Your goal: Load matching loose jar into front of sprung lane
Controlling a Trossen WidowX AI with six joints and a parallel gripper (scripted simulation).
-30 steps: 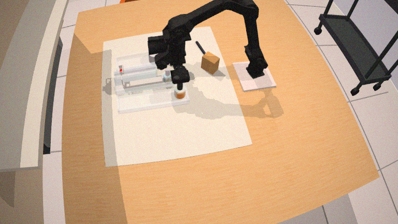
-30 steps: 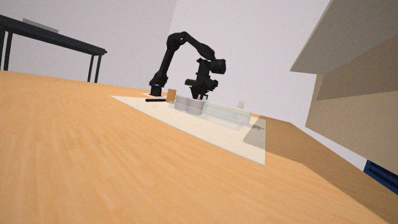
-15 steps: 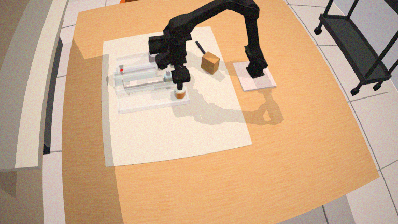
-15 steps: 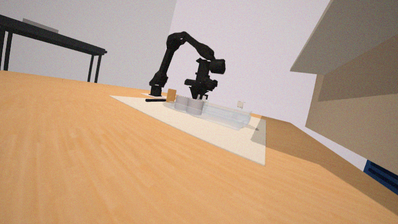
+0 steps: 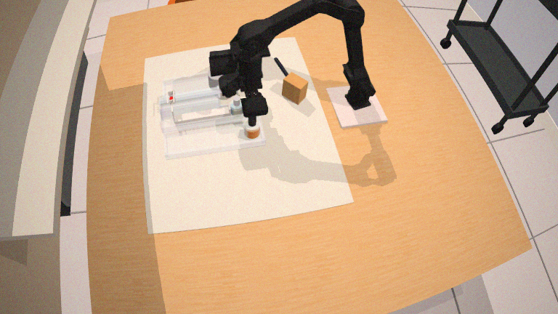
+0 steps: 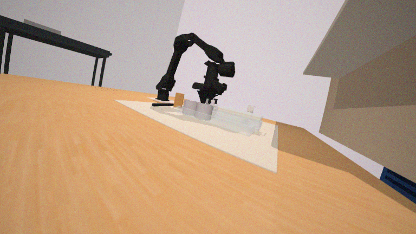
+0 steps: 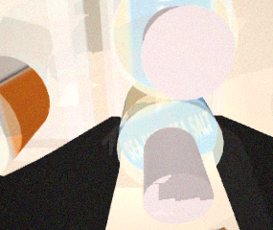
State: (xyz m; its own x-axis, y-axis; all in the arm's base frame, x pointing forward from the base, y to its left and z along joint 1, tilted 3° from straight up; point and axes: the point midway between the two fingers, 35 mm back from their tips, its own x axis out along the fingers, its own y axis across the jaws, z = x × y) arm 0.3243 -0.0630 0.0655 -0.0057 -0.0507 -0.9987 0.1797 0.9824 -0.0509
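The cardboard box is 14 cm behind my gripper tip and 1 cm to the right of it. From my gripper tip the other things lie so: red mark 21 cm ahead, 8 cm to the right, 4 cm above; then black stick 16 cm behind, 11 cm to the right, 2 cm below.
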